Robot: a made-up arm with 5 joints. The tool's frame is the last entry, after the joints.
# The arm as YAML. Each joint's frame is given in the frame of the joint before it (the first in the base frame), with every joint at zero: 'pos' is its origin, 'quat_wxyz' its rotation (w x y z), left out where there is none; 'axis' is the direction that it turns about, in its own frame. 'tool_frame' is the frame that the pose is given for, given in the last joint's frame.
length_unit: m
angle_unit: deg
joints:
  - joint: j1
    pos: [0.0, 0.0, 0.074]
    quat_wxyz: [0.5, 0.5, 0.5, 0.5]
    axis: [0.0, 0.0, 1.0]
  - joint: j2
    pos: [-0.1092, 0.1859, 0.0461]
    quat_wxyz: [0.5, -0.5, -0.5, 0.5]
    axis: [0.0, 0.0, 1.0]
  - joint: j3
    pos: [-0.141, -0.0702, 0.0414]
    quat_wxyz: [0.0, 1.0, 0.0, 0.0]
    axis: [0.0, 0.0, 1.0]
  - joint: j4
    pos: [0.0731, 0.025, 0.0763]
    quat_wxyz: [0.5, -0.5, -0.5, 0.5]
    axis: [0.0, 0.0, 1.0]
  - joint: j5
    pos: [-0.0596, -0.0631, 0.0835]
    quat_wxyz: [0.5, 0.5, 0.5, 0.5]
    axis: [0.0, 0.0, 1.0]
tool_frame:
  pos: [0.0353, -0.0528, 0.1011]
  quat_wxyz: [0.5, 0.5, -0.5, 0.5]
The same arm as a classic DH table. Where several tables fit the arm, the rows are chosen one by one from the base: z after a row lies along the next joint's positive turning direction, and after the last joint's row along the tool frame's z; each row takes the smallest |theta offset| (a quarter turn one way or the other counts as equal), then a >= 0, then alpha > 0; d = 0 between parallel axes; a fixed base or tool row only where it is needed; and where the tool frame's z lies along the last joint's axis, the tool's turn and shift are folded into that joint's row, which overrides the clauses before.
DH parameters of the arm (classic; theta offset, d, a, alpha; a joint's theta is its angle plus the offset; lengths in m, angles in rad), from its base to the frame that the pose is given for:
base (fixed): 1.5708 0.0740 0.0000 1.5708
j1: 1.5708 0.0461 0.1859 -1.5708
j2: 0.4619 0.0000 -0.1575 3.1416
j3: -1.1089 -0.0743 -0.0250 1.5708
j4: 1.5708 0.0104 0.0631 -1.5708
j5: 0.0000 0.0415 -0.0353 -1.5708
tool (fixed): -1.5708 0.0528 0.0000 0.0000

